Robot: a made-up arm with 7 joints. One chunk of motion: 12 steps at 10 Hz.
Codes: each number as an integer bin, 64 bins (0 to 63) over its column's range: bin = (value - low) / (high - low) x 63, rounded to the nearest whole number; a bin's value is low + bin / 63 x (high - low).
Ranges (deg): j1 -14..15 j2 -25..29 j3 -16..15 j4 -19..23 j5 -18..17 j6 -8..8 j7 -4..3
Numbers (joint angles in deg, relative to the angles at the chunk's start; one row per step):
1: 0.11 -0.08 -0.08 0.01 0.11 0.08 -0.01
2: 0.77 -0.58 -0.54 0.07 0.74 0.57 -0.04
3: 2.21 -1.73 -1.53 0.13 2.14 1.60 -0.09
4: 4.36 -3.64 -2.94 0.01 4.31 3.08 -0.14
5: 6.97 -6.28 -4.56 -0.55 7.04 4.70 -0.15
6: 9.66 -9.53 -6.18 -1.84 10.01 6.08 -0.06
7: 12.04 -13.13 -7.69 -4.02 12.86 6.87 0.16
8: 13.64 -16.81 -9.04 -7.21 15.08 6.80 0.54
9: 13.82 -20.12 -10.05 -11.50 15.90 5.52 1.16
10: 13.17 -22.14 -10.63 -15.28 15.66 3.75 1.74
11: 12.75 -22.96 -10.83 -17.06 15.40 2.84 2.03
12: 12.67 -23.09 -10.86 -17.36 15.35 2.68 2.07
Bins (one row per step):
1: 31 29 32 29 33 32 36
2: 32 28 31 29 34 34 36
3: 35 27 29 29 36 38 35
4: 40 25 27 29 40 44 35
5: 46 22 23 28 45 50 35
6: 51 18 20 26 50 55 35
7: 57 14 17 22 56 59 37
8: 60 10 14 18 60 58 41
9: 60 6 12 11 61 53 46
10: 59 3 11 6 61 46 52
11: 58 2 11 3 60 43 54
12: 58 2 10 2 60 42 55

